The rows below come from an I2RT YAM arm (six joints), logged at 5 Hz.
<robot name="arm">
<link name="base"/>
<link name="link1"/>
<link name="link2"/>
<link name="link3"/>
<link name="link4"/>
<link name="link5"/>
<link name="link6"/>
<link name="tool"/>
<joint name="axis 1" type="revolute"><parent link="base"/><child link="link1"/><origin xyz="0.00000 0.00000 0.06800" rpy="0.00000 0.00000 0.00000"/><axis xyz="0 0 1"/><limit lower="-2.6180" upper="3.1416"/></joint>
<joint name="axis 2" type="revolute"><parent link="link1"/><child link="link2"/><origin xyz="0.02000 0.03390 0.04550" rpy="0.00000 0.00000 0.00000"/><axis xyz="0 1 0"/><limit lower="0.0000" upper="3.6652"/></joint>
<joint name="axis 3" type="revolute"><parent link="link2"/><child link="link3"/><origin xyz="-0.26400 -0.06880 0.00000" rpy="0.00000 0.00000 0.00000"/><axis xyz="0 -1 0"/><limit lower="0.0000" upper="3.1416"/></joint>
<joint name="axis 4" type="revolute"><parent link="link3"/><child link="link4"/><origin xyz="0.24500 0.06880 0.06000" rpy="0.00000 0.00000 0.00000"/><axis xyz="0 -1 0"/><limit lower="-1.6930" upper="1.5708"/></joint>
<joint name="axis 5" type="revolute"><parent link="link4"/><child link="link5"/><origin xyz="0.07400 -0.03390 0.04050" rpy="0.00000 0.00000 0.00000"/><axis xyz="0 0 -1"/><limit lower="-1.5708" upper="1.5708"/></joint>
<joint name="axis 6" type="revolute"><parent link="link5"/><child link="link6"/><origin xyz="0.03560 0.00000 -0.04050" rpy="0.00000 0.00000 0.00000"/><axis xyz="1 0 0"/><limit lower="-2.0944" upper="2.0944"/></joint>
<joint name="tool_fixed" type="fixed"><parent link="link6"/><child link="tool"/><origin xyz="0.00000 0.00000 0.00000" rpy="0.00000 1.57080 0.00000"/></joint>
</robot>
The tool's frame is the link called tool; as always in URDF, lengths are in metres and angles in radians.
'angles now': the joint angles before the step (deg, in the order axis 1, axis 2, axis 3, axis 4, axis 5, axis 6). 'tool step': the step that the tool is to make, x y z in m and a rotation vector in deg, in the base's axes. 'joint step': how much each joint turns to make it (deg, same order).
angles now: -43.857 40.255 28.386 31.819 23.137 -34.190
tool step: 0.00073 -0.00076 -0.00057 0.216 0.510 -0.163
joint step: 0.003 0.264 0.090 -0.240 0.089 -0.263
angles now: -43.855 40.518 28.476 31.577 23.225 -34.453
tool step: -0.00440 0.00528 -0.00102 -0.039 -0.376 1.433
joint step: 0.012 -2.326 -0.700 -1.616 -1.261 0.752
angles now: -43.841 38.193 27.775 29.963 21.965 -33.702
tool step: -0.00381 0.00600 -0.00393 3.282 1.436 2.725
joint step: 0.191 -3.054 0.263 -7.420 -2.003 2.223
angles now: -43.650 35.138 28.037 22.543 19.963 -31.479
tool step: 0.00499 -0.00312 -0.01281 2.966 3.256 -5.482
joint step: 1.828 1.606 -1.084 -0.959 7.096 -1.908
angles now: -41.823 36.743 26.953 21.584 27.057 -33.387
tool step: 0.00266 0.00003 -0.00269 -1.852 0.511 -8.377
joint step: 2.473 1.892 -1.509 6.886 10.148 -4.990
